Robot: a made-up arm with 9 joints. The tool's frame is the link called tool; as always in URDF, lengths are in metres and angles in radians. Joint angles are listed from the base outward.
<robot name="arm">
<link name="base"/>
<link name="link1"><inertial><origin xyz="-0.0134 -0.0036 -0.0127"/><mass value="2.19"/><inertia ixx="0.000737" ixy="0" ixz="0" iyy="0.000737" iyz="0" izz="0.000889"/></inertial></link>
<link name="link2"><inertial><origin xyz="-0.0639 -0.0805 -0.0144"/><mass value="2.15"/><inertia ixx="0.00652" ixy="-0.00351" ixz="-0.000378" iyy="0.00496" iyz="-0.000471" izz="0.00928"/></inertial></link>
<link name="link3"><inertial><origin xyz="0.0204 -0.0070 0.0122"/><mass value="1.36"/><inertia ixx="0.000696" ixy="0.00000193" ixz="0.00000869" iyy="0.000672" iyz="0" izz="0.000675"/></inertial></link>
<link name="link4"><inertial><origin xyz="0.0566 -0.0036 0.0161"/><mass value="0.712"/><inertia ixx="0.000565" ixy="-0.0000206" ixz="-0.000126" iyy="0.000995" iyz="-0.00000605" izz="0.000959"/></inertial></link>
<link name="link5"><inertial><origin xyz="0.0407 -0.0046 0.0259"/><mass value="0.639"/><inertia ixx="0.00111" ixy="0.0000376" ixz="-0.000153" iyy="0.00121" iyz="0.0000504" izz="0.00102"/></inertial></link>
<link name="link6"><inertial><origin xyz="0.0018 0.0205 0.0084"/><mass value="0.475"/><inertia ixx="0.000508" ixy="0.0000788" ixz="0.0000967" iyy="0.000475" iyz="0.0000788" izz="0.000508"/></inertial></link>
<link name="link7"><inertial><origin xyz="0.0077 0.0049 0.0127"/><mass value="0.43"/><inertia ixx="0.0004" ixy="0" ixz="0.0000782" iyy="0.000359" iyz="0" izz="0.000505"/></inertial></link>
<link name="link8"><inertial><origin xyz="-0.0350 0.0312 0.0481"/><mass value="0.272"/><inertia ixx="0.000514" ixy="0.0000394" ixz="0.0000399" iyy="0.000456" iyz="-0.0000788" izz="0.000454"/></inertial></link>
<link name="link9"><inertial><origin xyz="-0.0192 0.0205 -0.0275"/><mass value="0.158"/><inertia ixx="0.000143" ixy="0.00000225" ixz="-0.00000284" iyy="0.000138" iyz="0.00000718" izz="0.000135"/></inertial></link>
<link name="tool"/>
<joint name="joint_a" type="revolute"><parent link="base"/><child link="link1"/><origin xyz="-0.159 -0.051 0.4" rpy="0.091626 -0.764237 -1.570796"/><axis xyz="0 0 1"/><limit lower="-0.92" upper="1.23"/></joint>
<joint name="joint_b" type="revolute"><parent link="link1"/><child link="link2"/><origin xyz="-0.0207 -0.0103 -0.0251" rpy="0.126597 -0.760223 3.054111"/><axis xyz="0 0 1"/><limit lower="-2.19" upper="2.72"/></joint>
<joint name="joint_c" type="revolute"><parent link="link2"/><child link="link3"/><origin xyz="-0.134 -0.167 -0.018" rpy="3.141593 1.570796 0"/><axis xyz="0 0 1"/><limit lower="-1.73" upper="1.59"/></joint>
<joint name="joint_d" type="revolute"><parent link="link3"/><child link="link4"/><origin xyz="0.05 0.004 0.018" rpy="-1.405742 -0.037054 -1.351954"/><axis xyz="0 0 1"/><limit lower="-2.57" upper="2.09"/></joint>
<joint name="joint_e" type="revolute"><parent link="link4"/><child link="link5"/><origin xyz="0.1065 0.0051 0.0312" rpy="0 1.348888 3.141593"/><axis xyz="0 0 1"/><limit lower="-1.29" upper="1.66"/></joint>
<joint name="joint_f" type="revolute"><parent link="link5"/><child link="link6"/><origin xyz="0.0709 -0.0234 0.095" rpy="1.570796 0 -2.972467"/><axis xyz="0 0 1"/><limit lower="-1.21" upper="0.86"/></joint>
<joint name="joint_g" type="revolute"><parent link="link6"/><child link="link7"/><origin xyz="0.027 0.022 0.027" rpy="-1.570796 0 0"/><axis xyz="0 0 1"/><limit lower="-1.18" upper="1.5"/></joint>
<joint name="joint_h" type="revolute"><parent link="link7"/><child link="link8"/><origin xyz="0.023 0 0.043" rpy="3.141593 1.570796 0"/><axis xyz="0 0 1"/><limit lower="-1.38" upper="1.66"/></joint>
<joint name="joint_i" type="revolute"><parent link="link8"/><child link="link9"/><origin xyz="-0.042 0.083 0.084" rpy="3.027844 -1.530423 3.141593"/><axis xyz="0 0 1"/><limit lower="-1.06" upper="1.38"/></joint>
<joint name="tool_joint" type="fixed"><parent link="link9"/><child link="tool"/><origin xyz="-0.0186 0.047 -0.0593" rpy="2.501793 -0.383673 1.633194"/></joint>
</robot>
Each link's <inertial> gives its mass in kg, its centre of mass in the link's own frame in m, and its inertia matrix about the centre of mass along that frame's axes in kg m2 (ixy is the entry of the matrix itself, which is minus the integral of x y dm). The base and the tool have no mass. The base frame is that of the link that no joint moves.
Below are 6 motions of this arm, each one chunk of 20 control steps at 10 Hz.
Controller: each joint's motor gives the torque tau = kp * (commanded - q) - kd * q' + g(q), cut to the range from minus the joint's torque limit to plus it. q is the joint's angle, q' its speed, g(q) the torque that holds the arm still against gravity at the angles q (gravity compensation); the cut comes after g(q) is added. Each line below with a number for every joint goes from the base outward.
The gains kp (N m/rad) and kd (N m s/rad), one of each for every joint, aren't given. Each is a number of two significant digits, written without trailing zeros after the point. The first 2 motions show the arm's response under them.
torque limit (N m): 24 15 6.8 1.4 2.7 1.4 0.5 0.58 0.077
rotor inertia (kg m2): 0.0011 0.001 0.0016 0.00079 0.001 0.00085 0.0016 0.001 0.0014
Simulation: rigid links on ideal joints. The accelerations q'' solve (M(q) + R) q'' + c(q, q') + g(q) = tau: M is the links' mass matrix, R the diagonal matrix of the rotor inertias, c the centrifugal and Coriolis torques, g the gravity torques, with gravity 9.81 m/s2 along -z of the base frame. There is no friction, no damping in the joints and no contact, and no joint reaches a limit. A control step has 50 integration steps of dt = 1/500 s. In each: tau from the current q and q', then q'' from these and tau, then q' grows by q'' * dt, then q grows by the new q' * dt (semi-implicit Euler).
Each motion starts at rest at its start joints. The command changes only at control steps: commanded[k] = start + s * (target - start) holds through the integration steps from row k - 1 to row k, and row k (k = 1, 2, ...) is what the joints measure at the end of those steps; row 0 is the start. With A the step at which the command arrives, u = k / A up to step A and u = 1 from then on. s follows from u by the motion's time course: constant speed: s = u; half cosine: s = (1 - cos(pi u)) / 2; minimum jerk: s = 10 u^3 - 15 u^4 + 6 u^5; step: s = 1 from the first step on.
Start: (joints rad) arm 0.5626 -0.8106 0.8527 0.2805 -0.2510 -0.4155 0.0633 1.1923 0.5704
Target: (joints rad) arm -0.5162 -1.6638 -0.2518 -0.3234 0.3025 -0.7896 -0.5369 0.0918 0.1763
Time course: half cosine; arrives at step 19
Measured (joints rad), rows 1 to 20:
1: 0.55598 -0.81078 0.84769 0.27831 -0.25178 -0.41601 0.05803 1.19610 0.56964
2: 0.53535 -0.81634 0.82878 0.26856 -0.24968 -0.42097 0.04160 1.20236 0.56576
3: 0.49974 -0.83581 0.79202 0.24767 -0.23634 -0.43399 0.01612 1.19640 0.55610
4: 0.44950 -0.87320 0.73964 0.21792 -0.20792 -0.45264 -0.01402 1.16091 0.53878
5: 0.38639 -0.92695 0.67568 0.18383 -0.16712 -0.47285 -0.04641 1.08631 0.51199
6: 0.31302 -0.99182 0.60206 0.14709 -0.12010 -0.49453 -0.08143 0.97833 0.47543
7: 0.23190 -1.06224 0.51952 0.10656 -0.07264 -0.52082 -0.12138 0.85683 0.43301
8: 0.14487 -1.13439 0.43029 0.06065 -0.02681 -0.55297 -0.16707 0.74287 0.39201
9: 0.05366 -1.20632 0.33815 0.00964 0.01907 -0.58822 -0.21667 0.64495 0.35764
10: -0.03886 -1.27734 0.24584 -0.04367 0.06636 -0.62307 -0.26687 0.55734 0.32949
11: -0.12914 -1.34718 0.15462 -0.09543 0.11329 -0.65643 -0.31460 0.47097 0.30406
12: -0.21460 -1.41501 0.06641 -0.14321 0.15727 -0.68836 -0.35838 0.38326 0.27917
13: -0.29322 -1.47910 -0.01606 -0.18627 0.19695 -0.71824 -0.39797 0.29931 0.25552
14: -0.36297 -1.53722 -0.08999 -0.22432 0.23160 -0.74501 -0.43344 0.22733 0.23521
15: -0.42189 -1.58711 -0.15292 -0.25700 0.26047 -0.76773 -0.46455 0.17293 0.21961
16: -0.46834 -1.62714 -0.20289 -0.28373 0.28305 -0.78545 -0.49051 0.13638 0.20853
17: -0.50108 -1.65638 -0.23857 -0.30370 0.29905 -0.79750 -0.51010 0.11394 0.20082
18: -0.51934 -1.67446 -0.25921 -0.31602 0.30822 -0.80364 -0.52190 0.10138 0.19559
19: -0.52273 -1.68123 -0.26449 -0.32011 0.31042 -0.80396 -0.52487 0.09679 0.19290
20: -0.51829 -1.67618 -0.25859 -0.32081 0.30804 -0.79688 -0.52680 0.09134 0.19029
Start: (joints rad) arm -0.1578 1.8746 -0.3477 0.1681 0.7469 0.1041 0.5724 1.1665 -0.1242
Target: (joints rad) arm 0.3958 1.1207 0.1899 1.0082 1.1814 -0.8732 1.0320 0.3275 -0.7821
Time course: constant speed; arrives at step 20
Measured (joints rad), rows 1 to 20:
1: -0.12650 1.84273 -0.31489 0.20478 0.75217 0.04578 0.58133 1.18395 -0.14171
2: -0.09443 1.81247 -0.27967 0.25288 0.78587 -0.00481 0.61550 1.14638 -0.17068
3: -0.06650 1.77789 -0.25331 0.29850 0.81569 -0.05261 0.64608 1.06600 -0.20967
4: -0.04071 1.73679 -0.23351 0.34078 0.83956 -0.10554 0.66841 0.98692 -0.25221
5: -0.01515 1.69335 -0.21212 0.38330 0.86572 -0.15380 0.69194 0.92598 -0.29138
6: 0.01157 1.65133 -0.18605 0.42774 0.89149 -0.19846 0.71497 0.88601 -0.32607
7: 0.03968 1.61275 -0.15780 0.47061 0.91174 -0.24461 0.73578 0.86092 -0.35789
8: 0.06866 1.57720 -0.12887 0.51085 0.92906 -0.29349 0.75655 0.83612 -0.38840
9: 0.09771 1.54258 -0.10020 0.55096 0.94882 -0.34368 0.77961 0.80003 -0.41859
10: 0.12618 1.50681 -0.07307 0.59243 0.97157 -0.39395 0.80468 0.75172 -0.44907
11: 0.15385 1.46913 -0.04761 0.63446 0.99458 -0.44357 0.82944 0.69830 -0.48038
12: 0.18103 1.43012 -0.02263 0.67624 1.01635 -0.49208 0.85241 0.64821 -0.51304
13: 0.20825 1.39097 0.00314 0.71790 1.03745 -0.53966 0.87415 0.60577 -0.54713
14: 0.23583 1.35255 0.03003 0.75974 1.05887 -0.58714 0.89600 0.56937 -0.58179
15: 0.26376 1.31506 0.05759 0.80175 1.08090 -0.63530 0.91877 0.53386 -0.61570
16: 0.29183 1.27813 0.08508 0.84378 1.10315 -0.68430 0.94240 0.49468 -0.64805
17: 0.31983 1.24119 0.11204 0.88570 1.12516 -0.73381 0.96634 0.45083 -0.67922
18: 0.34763 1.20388 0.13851 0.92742 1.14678 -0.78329 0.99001 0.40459 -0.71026
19: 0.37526 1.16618 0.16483 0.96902 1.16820 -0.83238 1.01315 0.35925 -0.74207
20: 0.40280 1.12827 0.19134 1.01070 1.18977 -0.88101 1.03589 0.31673 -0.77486
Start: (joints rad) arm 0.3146 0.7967 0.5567 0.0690 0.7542 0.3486 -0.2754 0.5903 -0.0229
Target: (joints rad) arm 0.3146 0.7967 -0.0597 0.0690 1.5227 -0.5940 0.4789 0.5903 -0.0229
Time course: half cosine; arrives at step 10
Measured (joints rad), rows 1 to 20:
1: 0.31315 0.79703 0.54506 0.07152 0.76076 0.33073 -0.26464 0.59792 -0.02850
2: 0.31109 0.79668 0.50293 0.07263 0.79735 0.26762 -0.22178 0.62388 -0.04661
3: 0.31097 0.79553 0.42851 0.06613 0.88931 0.15445 -0.13449 0.66069 -0.07198
4: 0.31295 0.79555 0.33500 0.05819 1.02939 0.00985 -0.00826 0.67253 -0.08939
5: 0.31640 0.79733 0.23385 0.05814 1.17813 -0.14358 0.13211 0.63066 -0.08818
6: 0.31973 0.79965 0.13207 0.06340 1.30339 -0.29543 0.26039 0.55970 -0.07211
7: 0.32066 0.80059 0.04043 0.06411 1.40026 -0.43515 0.36774 0.50760 -0.05031
8: 0.31858 0.79867 -0.02858 0.06061 1.47482 -0.54221 0.45053 0.49091 -0.02787
9: 0.31575 0.79424 -0.06888 0.05989 1.52387 -0.60300 0.49892 0.50002 -0.00743
10: 0.31421 0.79005 -0.07872 0.06308 1.53782 -0.61569 0.50753 0.51953 0.00663
11: 0.31339 0.78995 -0.06756 0.06789 1.52584 -0.59870 0.48626 0.54895 0.00477
12: 0.31324 0.79396 -0.05527 0.07207 1.51474 -0.58429 0.46566 0.59669 -0.01555
13: 0.31439 0.79811 -0.05159 0.07269 1.51808 -0.58497 0.46652 0.63921 -0.03712
14: 0.31557 0.80011 -0.05394 0.07028 1.52675 -0.59200 0.47742 0.64093 -0.04140
15: 0.31570 0.79979 -0.05807 0.06780 1.52756 -0.59640 0.48324 0.60626 -0.03006
16: 0.31501 0.79796 -0.06176 0.06705 1.52228 -0.59713 0.48248 0.57044 -0.01834
17: 0.31429 0.79582 -0.06340 0.06787 1.51953 -0.59609 0.48022 0.55874 -0.01557
18: 0.31400 0.79465 -0.06249 0.06904 1.52120 -0.59461 0.47916 0.57080 -0.01953
19: 0.31416 0.79501 -0.06018 0.06969 1.52341 -0.59331 0.47847 0.59084 -0.02386
20: 0.31451 0.79633 -0.05821 0.06974 1.52369 -0.59260 0.47762 0.60371 -0.02527

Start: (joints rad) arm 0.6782 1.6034 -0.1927 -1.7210 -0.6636 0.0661 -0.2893 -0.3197 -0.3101
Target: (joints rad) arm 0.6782 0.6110 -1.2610 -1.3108 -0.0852 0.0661 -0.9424 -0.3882 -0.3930
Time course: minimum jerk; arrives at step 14
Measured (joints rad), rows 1 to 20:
1: 0.67894 1.60201 -0.19568 -1.72063 -0.66142 0.06565 -0.29196 -0.31921 -0.31026
2: 0.68268 1.59214 -0.21498 -1.71714 -0.64733 0.06416 -0.30780 -0.31508 -0.31141
3: 0.68769 1.56284 -0.26352 -1.70453 -0.61247 0.06447 -0.34181 -0.30252 -0.31501
4: 0.69004 1.50272 -0.34654 -1.67879 -0.55670 0.06555 -0.39188 -0.28494 -0.32214
5: 0.68732 1.40606 -0.46146 -1.63871 -0.48859 0.06573 -0.45567 -0.27464 -0.33185
6: 0.68047 1.27744 -0.60002 -1.58517 -0.41850 0.06554 -0.53188 -0.28542 -0.34213
7: 0.67289 1.13089 -0.74969 -1.52220 -0.35164 0.06664 -0.61683 -0.32233 -0.35232
8: 0.66776 0.98448 -0.89523 -1.45824 -0.28739 0.06855 -0.70371 -0.37575 -0.36289
9: 0.66617 0.85370 -1.02348 -1.40251 -0.22471 0.06893 -0.78406 -0.42496 -0.37300
10: 0.66714 0.74777 -1.12689 -1.35952 -0.16726 0.06738 -0.84961 -0.45013 -0.38027
11: 0.66893 0.67013 -1.20160 -1.32917 -0.12213 0.06502 -0.89492 -0.44678 -0.38289
12: 0.67068 0.62116 -1.24599 -1.31066 -0.09479 0.06292 -0.92030 -0.42811 -0.38112
13: 0.67256 0.59917 -1.26290 -1.30361 -0.08518 0.06236 -0.93154 -0.41127 -0.37784
14: 0.67516 0.59836 -1.26267 -1.30551 -0.08644 0.06402 -0.93733 -0.40273 -0.37802
15: 0.67845 0.60720 -1.26043 -1.31078 -0.08771 0.06656 -0.94461 -0.39601 -0.38519
16: 0.68017 0.61485 -1.25987 -1.31394 -0.08579 0.06725 -0.94714 -0.38413 -0.39580
17: 0.67985 0.61648 -1.26035 -1.31333 -0.08311 0.06606 -0.94381 -0.37243 -0.40197
18: 0.67859 0.61369 -1.26114 -1.31115 -0.08230 0.06494 -0.94035 -0.37090 -0.39989
19: 0.67763 0.61038 -1.26146 -1.30978 -0.08405 0.06520 -0.94009 -0.38132 -0.39331
20: 0.67745 0.60897 -1.26127 -1.30982 -0.08649 0.06632 -0.94216 -0.39502 -0.38880

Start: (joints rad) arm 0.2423 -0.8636 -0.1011 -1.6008 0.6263 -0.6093 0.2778 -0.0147 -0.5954
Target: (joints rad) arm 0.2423 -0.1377 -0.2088 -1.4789 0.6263 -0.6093 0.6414 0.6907 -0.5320
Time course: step
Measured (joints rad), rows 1 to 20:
1: 0.19770 -0.54529 -0.33417 -1.25559 0.43521 -0.73396 0.70616 0.17534 -0.60612
2: 0.25213 -0.21367 -0.17866 -1.46196 0.78015 -0.67798 0.88801 0.43840 -0.47551
3: 0.28100 0.00950 -0.04281 -1.63651 0.85688 -0.52173 0.56569 0.63248 -0.44205
4: 0.29227 0.08687 -0.09268 -1.59416 0.59593 -0.42126 0.48866 0.82580 -0.64877
5: 0.25867 0.00516 -0.16596 -1.54933 0.60550 -0.51137 0.54042 1.04424 -0.85167
6: 0.22892 -0.13299 -0.21671 -1.48168 0.67461 -0.62022 0.64586 0.94140 -0.79224
7: 0.22252 -0.21832 -0.25425 -1.41285 0.62004 -0.66405 0.69673 0.59519 -0.57659
8: 0.22733 -0.22561 -0.24722 -1.41614 0.58263 -0.68632 0.71339 0.35797 -0.40895
9: 0.23753 -0.18348 -0.21322 -1.45402 0.61347 -0.65565 0.68802 0.36238 -0.37266
10: 0.24713 -0.13193 -0.18886 -1.48660 0.63690 -0.60216 0.63791 0.56454 -0.45503
11: 0.25114 -0.10125 -0.18778 -1.50297 0.63592 -0.56798 0.60698 0.79935 -0.57524
12: 0.24856 -0.10134 -0.19860 -1.50372 0.63405 -0.57053 0.60489 0.91661 -0.63926
13: 0.24343 -0.12141 -0.20903 -1.49086 0.63169 -0.59288 0.62232 0.86448 -0.61798
14: 0.23976 -0.14272 -0.21442 -1.47382 0.62474 -0.61517 0.64635 0.71376 -0.55570
15: 0.23872 -0.15344 -0.21474 -1.46554 0.61975 -0.62919 0.66195 0.58607 -0.50506
16: 0.23986 -0.15227 -0.21219 -1.46814 0.62069 -0.62885 0.66119 0.55600 -0.48764
17: 0.24187 -0.14412 -0.20876 -1.47514 0.62475 -0.61663 0.64900 0.61637 -0.50070
18: 0.24343 -0.13535 -0.20662 -1.48138 0.62809 -0.60334 0.63610 0.70504 -0.52788
19: 0.24389 -0.13062 -0.20638 -1.48451 0.62905 -0.59767 0.63005 0.75989 -0.54931
20: 0.24339 -0.13110 -0.20735 -1.48384 0.62829 -0.60044 0.63234 0.75714 -0.55436

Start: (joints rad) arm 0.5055 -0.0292 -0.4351 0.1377 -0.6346 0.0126 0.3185 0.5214 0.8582
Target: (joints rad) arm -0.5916 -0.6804 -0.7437 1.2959 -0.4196 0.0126 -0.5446 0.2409 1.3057
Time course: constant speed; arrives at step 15
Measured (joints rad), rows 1 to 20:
1: 0.43071 -0.03563 -0.45596 0.19236 -0.67123 0.04505 0.23612 0.61661 0.88873
2: 0.35215 -0.08372 -0.46153 0.27007 -0.64344 0.06928 0.13649 0.67076 0.93353
3: 0.27603 -0.14326 -0.48545 0.36616 -0.58441 0.05129 0.11657 0.58780 0.95676
4: 0.20106 -0.20316 -0.51627 0.46996 -0.52925 0.02553 0.09529 0.43449 0.95151
5: 0.12761 -0.25807 -0.53976 0.55839 -0.50246 0.01850 0.04577 0.32242 0.94525
6: 0.05652 -0.30245 -0.56021 0.62781 -0.50223 0.02187 -0.02255 0.30239 0.96741
7: -0.01357 -0.33843 -0.58013 0.69012 -0.51393 0.02495 -0.09560 0.34974 1.02073
8: -0.08450 -0.37323 -0.59897 0.75605 -0.51996 0.02685 -0.16378 0.40125 1.08611
9: -0.15700 -0.41237 -0.61763 0.83066 -0.50985 0.02725 -0.22262 0.40912 1.14099
10: -0.23068 -0.45705 -0.63701 0.91338 -0.48557 0.02581 -0.27285 0.37085 1.17314
11: -0.30466 -0.50496 -0.65769 0.99879 -0.45751 0.02269 -0.32054 0.31615 1.18632
12: -0.37826 -0.55268 -0.67976 1.08046 -0.43618 0.01834 -0.37229 0.27471 1.19546
13: -0.45128 -0.59788 -0.70184 1.15615 -0.42515 0.01454 -0.43078 0.25676 1.21470
14: -0.52395 -0.64030 -0.72260 1.22863 -0.42016 0.01253 -0.49336 0.25335 1.24831
15: -0.59667 -0.68146 -0.74232 1.30183 -0.41410 0.01154 -0.55499 0.24870 1.29047
16: -0.60012 -0.71600 -0.75830 1.33284 -0.37921 -0.01514 -0.52684 0.25380 1.30825
17: -0.59700 -0.71293 -0.75463 1.31793 -0.36186 -0.00945 -0.50329 0.24261 1.29024
18: -0.59178 -0.69195 -0.74338 1.30290 -0.39774 0.01566 -0.53265 0.22366 1.27408
19: -0.58853 -0.67224 -0.73708 1.29036 -0.44555 0.02598 -0.56189 0.22111 1.28421
20: -0.58834 -0.66476 -0.73881 1.28150 -0.45704 0.02238 -0.56666 0.24243 1.31321

